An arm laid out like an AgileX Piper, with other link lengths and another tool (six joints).
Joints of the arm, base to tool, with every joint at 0 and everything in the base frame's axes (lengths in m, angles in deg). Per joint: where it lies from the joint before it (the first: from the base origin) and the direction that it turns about. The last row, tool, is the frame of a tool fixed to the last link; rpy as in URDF.
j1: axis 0 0 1 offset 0 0 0.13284
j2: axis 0 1 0 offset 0 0 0
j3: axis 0 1 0 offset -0.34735 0 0.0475
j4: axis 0.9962 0 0.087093 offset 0.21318 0 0.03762
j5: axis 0 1 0 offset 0 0 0
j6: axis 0.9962 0 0.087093 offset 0.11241 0 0.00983
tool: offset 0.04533 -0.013 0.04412 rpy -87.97 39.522 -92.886
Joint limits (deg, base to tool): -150..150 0..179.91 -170..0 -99.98..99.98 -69.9..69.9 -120..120
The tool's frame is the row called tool.
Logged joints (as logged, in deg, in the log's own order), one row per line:
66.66 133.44 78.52 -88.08 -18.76 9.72
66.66 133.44 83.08 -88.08 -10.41 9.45
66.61 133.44 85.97 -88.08 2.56 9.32
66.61 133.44 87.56 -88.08 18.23 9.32
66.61 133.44 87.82 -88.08 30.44 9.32
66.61 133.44 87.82 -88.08 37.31 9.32
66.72 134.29 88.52 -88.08 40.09 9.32
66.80 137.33 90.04 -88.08 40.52 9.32
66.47 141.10 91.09 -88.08 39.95 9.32
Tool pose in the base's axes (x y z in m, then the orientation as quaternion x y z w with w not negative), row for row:
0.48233 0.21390 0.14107 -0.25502 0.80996 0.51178 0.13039
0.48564 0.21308 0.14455 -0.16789 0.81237 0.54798 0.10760
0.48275 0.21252 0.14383 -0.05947 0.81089 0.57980 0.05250
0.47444 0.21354 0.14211 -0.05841 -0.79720 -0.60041 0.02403
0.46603 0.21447 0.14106 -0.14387 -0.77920 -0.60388 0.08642
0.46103 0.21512 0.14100 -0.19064 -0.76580 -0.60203 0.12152
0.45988 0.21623 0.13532 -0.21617 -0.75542 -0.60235 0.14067
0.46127 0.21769 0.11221 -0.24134 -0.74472 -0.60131 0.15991
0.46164 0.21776 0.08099 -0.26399 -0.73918 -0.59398 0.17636
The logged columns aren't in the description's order. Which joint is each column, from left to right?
Columns, left to right: j5, j2, j4, j3, j6, j1.
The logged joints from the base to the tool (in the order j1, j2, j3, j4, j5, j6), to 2 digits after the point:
9.72 133.44 -88.08 78.52 66.66 -18.76
9.45 133.44 -88.08 83.08 66.66 -10.41
9.32 133.44 -88.08 85.97 66.61 2.56
9.32 133.44 -88.08 87.56 66.61 18.23
9.32 133.44 -88.08 87.82 66.61 30.44
9.32 133.44 -88.08 87.82 66.61 37.31
9.32 134.29 -88.08 88.52 66.72 40.09
9.32 137.33 -88.08 90.04 66.80 40.52
9.32 141.10 -88.08 91.09 66.47 39.95

